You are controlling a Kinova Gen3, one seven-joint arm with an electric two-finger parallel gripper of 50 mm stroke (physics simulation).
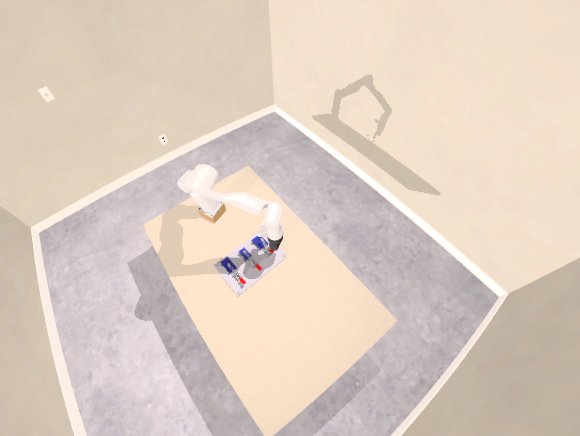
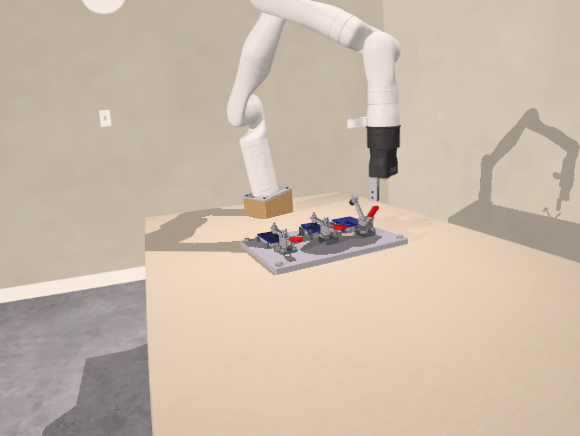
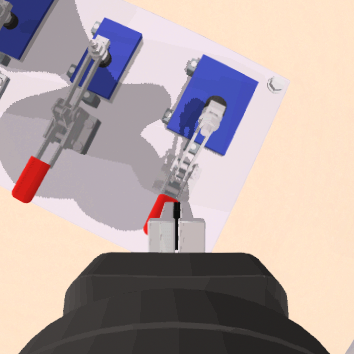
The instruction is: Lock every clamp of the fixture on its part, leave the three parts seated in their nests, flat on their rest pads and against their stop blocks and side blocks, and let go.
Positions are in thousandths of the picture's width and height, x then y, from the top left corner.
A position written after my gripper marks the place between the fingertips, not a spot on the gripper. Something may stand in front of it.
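Note:
A clamp (image 3: 202,357) is visible. My gripper (image 2: 646,460) is visible as well, and image 3 also shows the gripper (image 3: 499,614).

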